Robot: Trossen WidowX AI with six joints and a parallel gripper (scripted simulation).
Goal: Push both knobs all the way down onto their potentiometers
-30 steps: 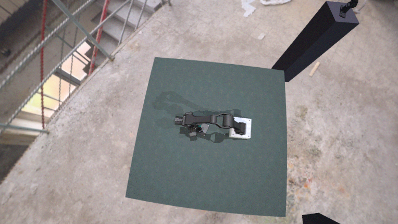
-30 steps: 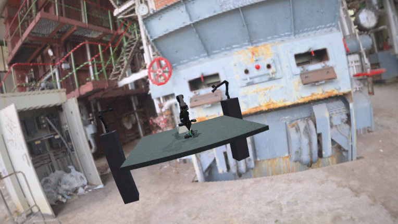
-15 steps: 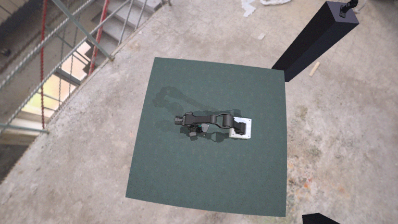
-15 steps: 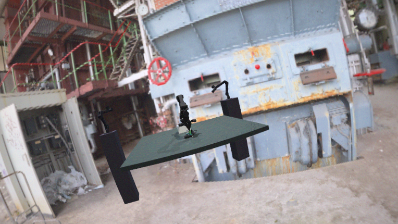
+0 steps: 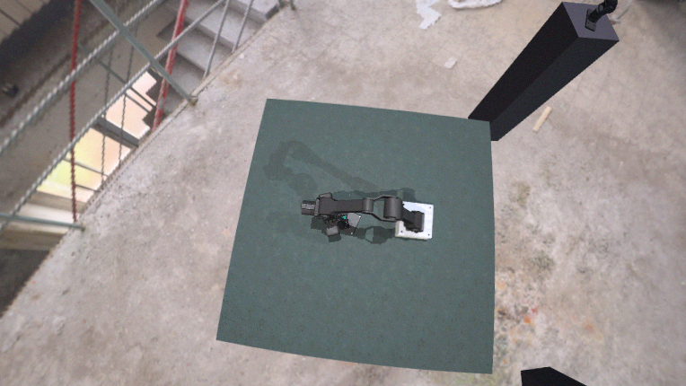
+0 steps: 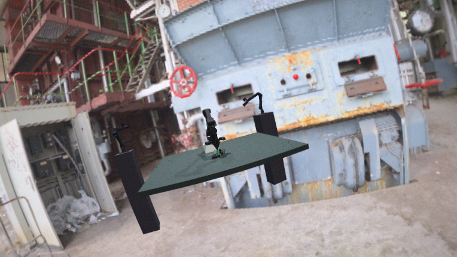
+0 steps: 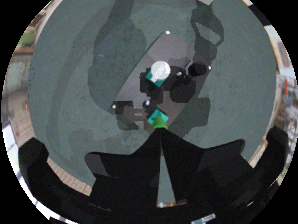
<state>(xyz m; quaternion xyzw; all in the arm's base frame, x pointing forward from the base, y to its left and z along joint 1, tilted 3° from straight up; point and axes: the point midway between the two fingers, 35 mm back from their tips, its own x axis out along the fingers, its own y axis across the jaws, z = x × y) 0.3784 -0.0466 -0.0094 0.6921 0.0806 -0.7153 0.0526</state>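
My gripper tip is 1 cm above the green knob. Round my gripper tip: white knob: 6 cm behind, 1 cm to the right, 1 cm below.
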